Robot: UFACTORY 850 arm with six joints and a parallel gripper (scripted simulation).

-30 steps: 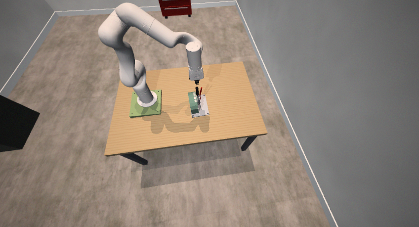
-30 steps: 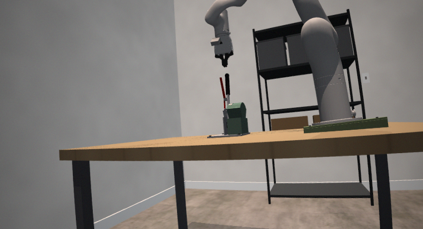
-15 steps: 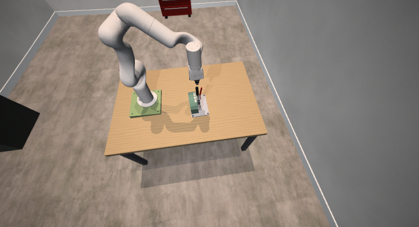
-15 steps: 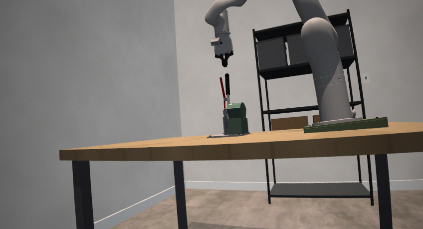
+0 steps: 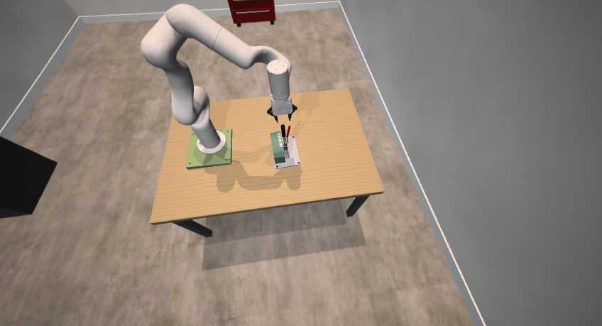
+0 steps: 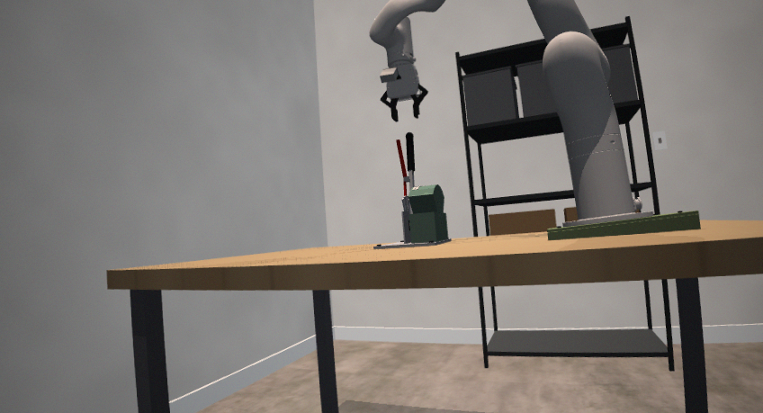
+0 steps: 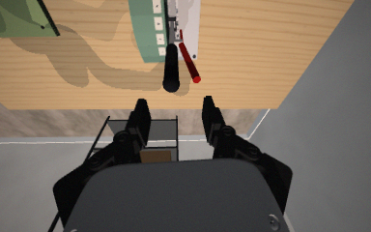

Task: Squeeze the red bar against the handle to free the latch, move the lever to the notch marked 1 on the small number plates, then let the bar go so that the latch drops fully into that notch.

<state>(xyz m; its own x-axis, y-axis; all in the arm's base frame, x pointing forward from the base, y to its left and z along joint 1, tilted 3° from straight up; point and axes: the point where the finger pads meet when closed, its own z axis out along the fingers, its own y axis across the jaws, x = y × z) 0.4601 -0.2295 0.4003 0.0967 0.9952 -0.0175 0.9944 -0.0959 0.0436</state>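
Now: hand 20 mm short of the red bar, 10 mm to the right of it and 210 mm above it.
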